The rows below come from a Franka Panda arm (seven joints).
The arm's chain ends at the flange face. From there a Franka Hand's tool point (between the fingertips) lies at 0.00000 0.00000 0.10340 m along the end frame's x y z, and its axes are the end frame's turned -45 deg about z.
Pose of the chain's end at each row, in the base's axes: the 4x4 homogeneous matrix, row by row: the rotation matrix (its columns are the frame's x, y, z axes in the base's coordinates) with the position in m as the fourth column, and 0 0 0 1 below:
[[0.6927 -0.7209 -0.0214 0.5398], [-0.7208 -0.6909 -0.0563 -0.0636], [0.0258 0.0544 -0.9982 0.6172], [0 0 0 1]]
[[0.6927 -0.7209 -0.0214 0.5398], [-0.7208 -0.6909 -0.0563 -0.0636], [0.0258 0.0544 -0.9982 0.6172], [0 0 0 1]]
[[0.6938 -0.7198 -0.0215 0.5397], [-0.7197 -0.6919 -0.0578 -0.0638], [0.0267 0.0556 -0.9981 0.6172], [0 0 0 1]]
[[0.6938 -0.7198 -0.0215 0.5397], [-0.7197 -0.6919 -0.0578 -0.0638], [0.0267 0.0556 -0.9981 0.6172], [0 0 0 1]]
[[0.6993 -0.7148 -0.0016 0.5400], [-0.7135 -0.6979 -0.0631 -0.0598], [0.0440 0.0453 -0.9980 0.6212], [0 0 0 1]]
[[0.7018 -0.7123 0.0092 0.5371], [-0.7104 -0.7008 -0.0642 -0.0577], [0.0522 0.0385 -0.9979 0.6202], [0 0 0 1]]
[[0.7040 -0.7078 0.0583 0.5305], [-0.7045 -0.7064 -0.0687 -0.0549], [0.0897 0.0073 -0.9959 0.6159], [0 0 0 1]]
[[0.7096 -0.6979 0.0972 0.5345], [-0.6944 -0.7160 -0.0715 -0.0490], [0.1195 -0.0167 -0.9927 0.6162], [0 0 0 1]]
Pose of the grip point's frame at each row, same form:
[[0.9996 -0.0199 -0.0214 0.5376], [-0.0211 -0.9982 -0.0563 -0.0694], [-0.0202 0.0567 -0.9982 0.5140], [0 0 0 1]]
[[0.9996 -0.0199 -0.0214 0.5376], [-0.0211 -0.9982 -0.0563 -0.0694], [-0.0202 0.0567 -0.9982 0.5140], [0 0 0 1]]
[[0.9996 -0.0184 -0.0215 0.5375], [-0.0197 -0.9982 -0.0578 -0.0698], [-0.0204 0.0582 -0.9981 0.5140], [0 0 0 1]]
[[0.9996 -0.0184 -0.0215 0.5375], [-0.0197 -0.9982 -0.0578 -0.0698], [-0.0204 0.0582 -0.9981 0.5140], [0 0 0 1]]
[[0.9999 -0.0110 -0.0016 0.5398], [-0.0110 -0.9980 -0.0631 -0.0663], [-0.0009 0.0631 -0.9980 0.5180], [0 0 0 1]]
[[0.9999 -0.0074 0.0092 0.5381], [-0.0068 -0.9979 -0.0642 -0.0643], [0.0097 0.0641 -0.9979 0.5170], [0 0 0 1]]
[[0.9983 -0.0027 0.0583 0.5365], [0.0013 -0.9977 -0.0687 -0.0620], [0.0583 0.0686 -0.9959 0.5129], [0 0 0 1]]
[[0.9953 0.0083 0.0972 0.5446], [0.0153 -0.9973 -0.0715 -0.0564], [0.0963 0.0727 -0.9927 0.5136], [0 0 0 1]]

